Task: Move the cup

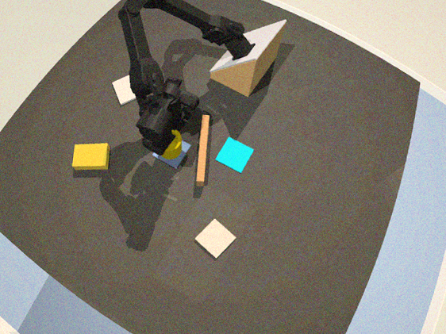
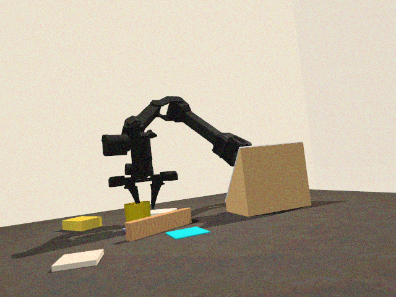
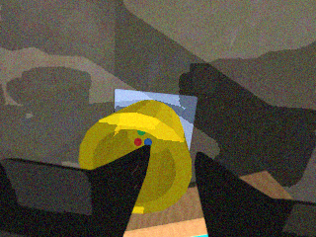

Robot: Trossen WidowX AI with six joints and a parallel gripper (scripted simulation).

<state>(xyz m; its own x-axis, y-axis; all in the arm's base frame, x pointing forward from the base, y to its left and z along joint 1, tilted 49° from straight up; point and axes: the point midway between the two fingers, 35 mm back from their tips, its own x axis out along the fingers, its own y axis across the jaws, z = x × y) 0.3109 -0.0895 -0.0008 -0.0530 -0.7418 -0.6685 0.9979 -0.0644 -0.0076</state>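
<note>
The yellow cup is 2 cm ahead of my gripper tip and 1 cm below it. Also, from my gripper tip: wooden bar: 2 cm behind, 9 cm to the left, 4 cm below; pale blue pad: 2 cm ahead, 6 cm below; cyan pad: 5 cm behind, 17 cm to the left, 6 cm below.
</note>
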